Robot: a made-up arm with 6 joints. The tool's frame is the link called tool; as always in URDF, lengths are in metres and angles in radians. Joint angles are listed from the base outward.
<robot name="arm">
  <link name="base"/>
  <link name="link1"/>
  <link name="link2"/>
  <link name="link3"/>
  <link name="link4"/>
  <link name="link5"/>
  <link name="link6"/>
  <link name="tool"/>
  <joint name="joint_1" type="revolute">
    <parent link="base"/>
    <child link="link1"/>
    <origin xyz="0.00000 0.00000 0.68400" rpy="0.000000 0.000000 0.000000"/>
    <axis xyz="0 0 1"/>
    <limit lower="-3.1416" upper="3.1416"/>
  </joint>
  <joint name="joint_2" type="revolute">
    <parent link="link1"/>
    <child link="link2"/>
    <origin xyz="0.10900 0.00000 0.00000" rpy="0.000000 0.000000 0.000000"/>
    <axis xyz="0 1 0"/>
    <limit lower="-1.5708" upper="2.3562"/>
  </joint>
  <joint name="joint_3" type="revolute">
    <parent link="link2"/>
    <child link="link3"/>
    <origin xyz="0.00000 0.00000 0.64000" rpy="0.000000 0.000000 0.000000"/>
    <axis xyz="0 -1 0"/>
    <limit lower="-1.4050" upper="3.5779"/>
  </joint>
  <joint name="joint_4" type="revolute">
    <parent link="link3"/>
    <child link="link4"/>
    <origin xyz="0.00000 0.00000 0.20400" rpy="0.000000 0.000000 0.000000"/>
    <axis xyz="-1 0 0"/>
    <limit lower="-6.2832" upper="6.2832"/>
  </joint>
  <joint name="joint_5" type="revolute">
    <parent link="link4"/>
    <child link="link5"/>
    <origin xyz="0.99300 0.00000 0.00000" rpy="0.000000 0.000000 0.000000"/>
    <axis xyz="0 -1 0"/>
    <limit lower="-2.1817" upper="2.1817"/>
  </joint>
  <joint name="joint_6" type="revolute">
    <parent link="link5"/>
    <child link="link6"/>
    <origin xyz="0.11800 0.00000 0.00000" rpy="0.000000 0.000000 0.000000"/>
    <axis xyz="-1 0 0"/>
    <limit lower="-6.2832" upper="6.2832"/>
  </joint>
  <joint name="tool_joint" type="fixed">
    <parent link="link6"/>
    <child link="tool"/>
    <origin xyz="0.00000 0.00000 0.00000" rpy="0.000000 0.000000 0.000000"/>
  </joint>
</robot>
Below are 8 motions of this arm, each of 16 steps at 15 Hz.
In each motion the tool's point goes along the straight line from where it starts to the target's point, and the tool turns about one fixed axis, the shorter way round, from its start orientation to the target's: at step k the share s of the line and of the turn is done. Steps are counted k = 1, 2, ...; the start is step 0. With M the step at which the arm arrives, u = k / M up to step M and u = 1 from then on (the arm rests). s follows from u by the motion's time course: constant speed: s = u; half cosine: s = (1 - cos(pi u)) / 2; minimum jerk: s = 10 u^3 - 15 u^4 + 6 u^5.
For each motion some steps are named. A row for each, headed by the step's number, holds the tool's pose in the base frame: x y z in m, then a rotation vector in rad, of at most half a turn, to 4 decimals.
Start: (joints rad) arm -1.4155 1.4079 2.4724 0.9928 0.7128 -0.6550
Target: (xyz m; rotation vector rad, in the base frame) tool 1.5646 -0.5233 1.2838 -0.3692 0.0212 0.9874
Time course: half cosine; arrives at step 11
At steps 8, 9, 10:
8: 1.3336 -0.6103 1.3821 -0.6016 -0.1290 0.7193
9: 1.4584 -0.5633 1.3290 -0.4780 -0.0484 0.8660
10: 1.5375 -0.5335 1.2953 -0.3973 0.0034 0.9567

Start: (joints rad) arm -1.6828 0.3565 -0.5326 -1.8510 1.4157 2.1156
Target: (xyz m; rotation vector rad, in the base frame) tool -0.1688 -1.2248 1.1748 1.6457 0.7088 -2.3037
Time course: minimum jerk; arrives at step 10
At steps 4, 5, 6, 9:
4: -0.2137 -1.1283 0.7871 0.9691 1.6000 -2.4141
5: -0.2017 -1.1541 0.8908 1.1729 1.3712 -2.4163
6: -0.1897 -1.1799 0.9945 1.3607 1.1341 -2.3948
9: -0.1694 -1.2236 1.1699 1.6387 0.7204 -2.3070

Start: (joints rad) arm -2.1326 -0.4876 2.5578 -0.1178 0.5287 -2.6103
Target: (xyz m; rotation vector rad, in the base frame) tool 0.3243 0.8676 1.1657 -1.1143 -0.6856 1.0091
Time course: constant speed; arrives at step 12
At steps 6, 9, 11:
6: 0.5070 0.9883 1.1292 -0.8622 -0.2529 1.0919
9: 0.4157 0.9279 1.1474 -0.9912 -0.4681 1.0564
11: 0.3548 0.8877 1.1596 -1.0739 -0.6129 1.0262

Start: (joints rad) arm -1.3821 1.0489 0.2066 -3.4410 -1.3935 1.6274
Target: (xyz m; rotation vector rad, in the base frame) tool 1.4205 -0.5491 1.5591 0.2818 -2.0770 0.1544
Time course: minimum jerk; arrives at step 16
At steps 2, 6, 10, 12, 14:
2: 0.2802 -1.5362 0.4740 0.8353 -1.5903 -0.8005
6: 0.5805 -1.2762 0.7598 0.7037 -1.7523 -0.5607
10: 1.1015 -0.8252 1.2556 0.4508 -1.9770 -0.1238
12: 1.3005 -0.6529 1.4449 0.3466 -2.0428 0.0490
14: 1.4019 -0.5652 1.5414 0.2919 -2.0720 0.1380

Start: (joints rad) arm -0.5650 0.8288 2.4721 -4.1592 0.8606 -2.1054
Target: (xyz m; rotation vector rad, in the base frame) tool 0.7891 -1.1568 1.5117 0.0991 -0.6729 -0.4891
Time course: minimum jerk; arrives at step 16
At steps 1, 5, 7, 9, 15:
1: 0.3346 -0.1236 2.1708 -0.8544 -0.9039 0.0221
5: 0.4156 -0.3077 2.0533 -0.6851 -0.8734 -0.0752
7: 0.5085 -0.5190 1.9186 -0.4904 -0.8325 -0.1836
9: 0.6142 -0.7591 1.7654 -0.2686 -0.7787 -0.3024
15: 0.7881 -1.1545 1.5132 0.0970 -0.6736 -0.4881

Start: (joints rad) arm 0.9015 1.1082 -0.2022 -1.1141 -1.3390 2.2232
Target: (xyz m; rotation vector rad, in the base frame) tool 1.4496 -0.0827 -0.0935 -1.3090 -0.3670 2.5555
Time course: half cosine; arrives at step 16
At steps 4, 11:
4: 0.7219 0.7738 0.0063 -0.4710 0.7870 2.6228
11: 1.2601 0.1403 -0.0675 -1.1073 -0.0560 2.6331

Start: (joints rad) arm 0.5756 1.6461 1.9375 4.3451 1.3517 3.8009
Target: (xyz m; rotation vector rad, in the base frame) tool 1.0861 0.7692 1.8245 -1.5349 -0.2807 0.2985
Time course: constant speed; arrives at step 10
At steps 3, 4, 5, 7, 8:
3: 1.3510 0.8063 1.3064 -1.6657 0.4612 -0.0530
4: 1.3132 0.8010 1.3804 -1.6569 0.3540 -0.0012
5: 1.2753 0.7957 1.4544 -1.6447 0.2472 0.0501
7: 1.1996 0.7851 1.6024 -1.6105 0.0346 0.1512
8: 1.1618 0.7798 1.6765 -1.5885 -0.0710 0.2009

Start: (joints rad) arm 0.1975 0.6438 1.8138 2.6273 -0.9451 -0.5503
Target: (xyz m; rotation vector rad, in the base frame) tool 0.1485 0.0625 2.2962 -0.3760 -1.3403 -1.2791
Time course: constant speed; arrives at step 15
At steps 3, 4, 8, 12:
3: 0.5415 0.0765 2.2880 -0.7924 -0.8664 -1.7773
4: 0.5088 0.0754 2.2886 -0.7585 -0.9114 -1.7397
8: 0.3778 0.0707 2.2914 -0.6211 -1.0813 -1.5816
12: 0.2468 0.0660 2.2941 -0.4816 -1.2352 -1.4126

